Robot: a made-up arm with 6 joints.
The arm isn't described. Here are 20 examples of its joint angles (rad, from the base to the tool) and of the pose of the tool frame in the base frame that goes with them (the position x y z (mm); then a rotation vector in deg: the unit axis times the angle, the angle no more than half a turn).
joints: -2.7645 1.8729 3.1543 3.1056 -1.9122 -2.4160
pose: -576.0 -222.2 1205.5 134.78 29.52 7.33
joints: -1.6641 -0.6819 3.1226 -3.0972 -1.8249 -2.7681
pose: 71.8 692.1 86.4 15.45 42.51 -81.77
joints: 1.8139 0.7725 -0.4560 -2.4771 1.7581 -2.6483
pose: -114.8 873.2 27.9 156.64 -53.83 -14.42
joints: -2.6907 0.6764 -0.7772 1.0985 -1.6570 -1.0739
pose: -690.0 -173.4 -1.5 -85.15 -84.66 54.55
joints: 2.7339 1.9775 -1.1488 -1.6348 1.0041 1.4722
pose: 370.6 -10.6 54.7 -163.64 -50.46 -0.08
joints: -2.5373 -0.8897 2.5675 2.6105 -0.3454 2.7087
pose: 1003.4 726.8 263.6 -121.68 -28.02 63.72
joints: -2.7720 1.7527 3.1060 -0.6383 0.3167 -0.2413
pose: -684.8 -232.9 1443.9 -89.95 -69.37 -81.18
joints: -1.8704 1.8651 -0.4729 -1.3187 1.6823 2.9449
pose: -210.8 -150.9 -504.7 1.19 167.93 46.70
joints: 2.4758 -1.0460 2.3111 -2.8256 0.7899 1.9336
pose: 1070.6 -795.2 451.9 -131.69 10.62 -47.07
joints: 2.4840 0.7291 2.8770 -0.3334 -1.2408 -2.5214
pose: -6.3 -58.9 1668.9 -36.77 -119.27 -63.06
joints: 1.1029 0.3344 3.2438 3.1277 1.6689 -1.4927
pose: -250.2 -490.1 1179.3 -38.80 -83.82 -9.32
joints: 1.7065 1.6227 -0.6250 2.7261 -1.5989 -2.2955
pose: 13.8 384.8 -490.0 -76.17 -12.97 78.33
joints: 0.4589 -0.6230 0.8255 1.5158 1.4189 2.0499
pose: -286.4 37.9 1862.5 50.76 66.65 106.15
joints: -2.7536 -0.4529 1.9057 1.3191 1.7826 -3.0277
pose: 865.1 186.8 1428.9 -35.75 44.93 -52.38
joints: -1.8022 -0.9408 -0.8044 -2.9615 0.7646 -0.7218
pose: -183.7 -691.5 978.1 -66.56 118.38 -4.80
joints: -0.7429 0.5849 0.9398 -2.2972 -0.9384 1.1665
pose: 1037.3 -819.2 1509.4 34.84 -39.86 26.79
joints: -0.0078 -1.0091 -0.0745 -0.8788 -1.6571 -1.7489
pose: 160.8 123.8 1515.0 102.59 73.02 2.18
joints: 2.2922 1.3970 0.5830 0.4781 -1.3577 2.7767
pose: -850.6 1078.1 -126.8 48.79 43.16 -26.13
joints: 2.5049 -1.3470 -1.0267 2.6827 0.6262 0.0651
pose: -486.9 307.4 984.9 34.22 163.06 -35.52
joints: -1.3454 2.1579 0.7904 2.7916 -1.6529 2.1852
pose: 193.6 -1093.8 -680.2 30.45 -58.71 -79.99
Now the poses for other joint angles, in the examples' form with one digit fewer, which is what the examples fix.
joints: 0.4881 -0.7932 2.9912 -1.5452 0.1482 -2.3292
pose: -884 -497 59 65.1 -44.5 -140.4
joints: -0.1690 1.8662 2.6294 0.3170 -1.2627 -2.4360
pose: 1338 -277 973 125.9 -16.7 -45.1
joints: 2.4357 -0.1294 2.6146 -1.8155 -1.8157 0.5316
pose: 522 -646 1154 -26.3 111.5 -81.6
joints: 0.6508 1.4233 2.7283 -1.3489 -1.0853 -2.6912
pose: 573 613 1529 -99.1 -130.4 -31.2
